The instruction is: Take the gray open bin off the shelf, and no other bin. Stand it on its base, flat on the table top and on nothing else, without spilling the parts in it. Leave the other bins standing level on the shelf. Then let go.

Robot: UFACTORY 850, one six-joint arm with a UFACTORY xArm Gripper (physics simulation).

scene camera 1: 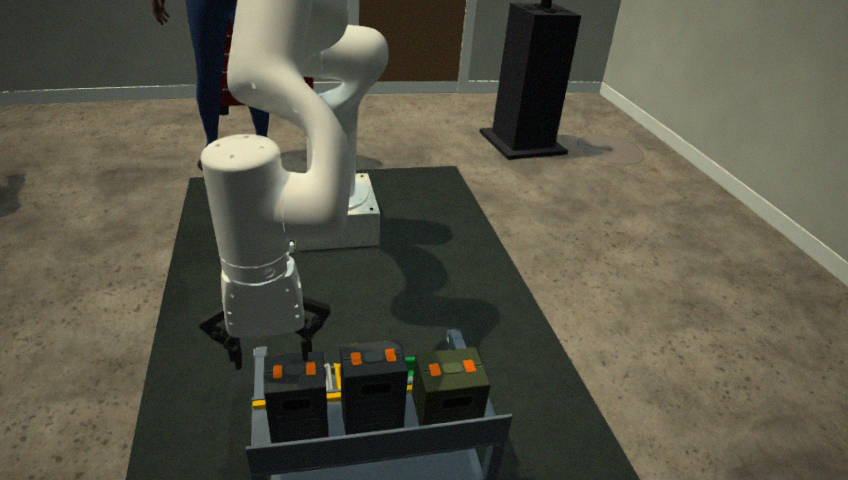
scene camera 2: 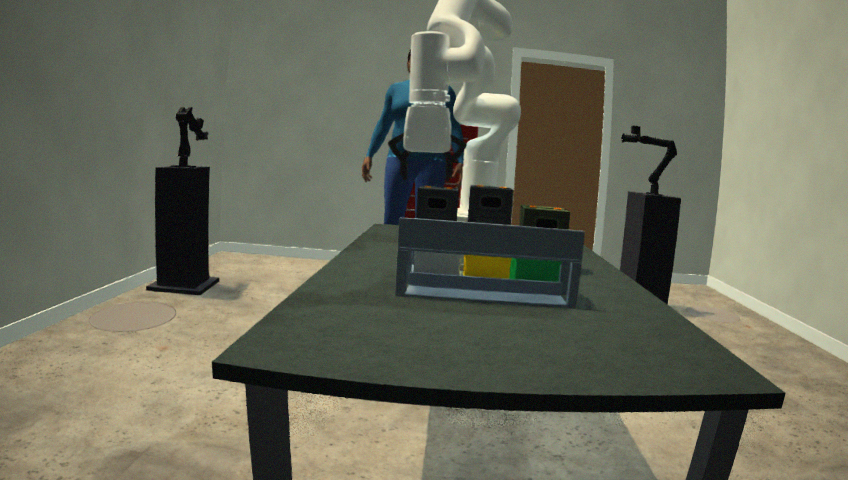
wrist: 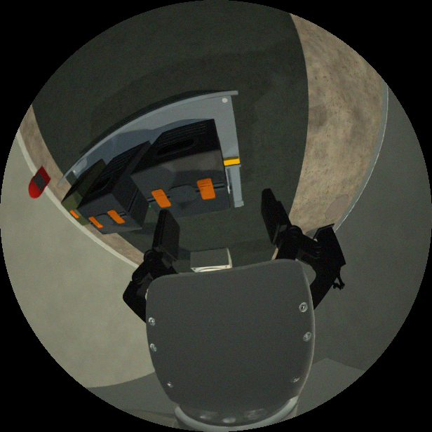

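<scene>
The gray open bin stands at the left end of the shelf's lower level, beside a yellow bin and a green bin. In scene camera 1 a thin strip of it shows behind a case; in the wrist view it does not show. Its parts are hidden. My gripper is open and empty, pointing down above the arm's side of the shelf's left end. In scene camera 1 its right fingertip overlaps the left case's top edge.
Above the bins stand a dark left case, a dark middle case and an olive case. The shelf stands on the dark table top.
</scene>
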